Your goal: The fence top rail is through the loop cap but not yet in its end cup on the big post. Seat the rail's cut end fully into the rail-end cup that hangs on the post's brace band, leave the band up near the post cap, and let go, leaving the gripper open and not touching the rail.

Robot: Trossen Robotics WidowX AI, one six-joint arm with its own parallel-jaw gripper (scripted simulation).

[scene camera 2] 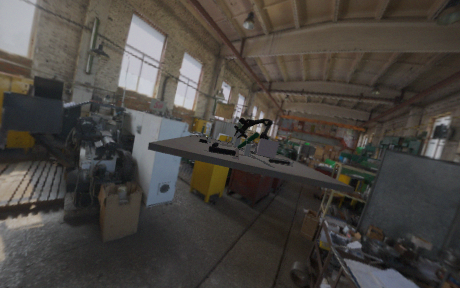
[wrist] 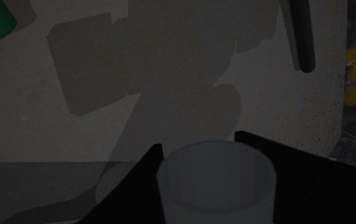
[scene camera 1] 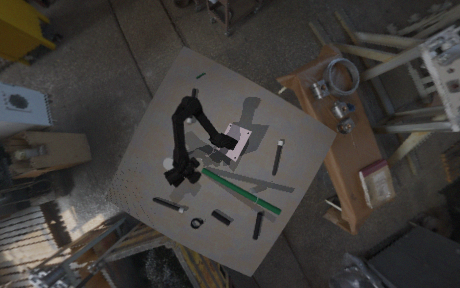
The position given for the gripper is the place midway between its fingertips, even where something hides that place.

In view: the gripper point(wrist: 198, 145) and a big post point(wrist: 107, 183).
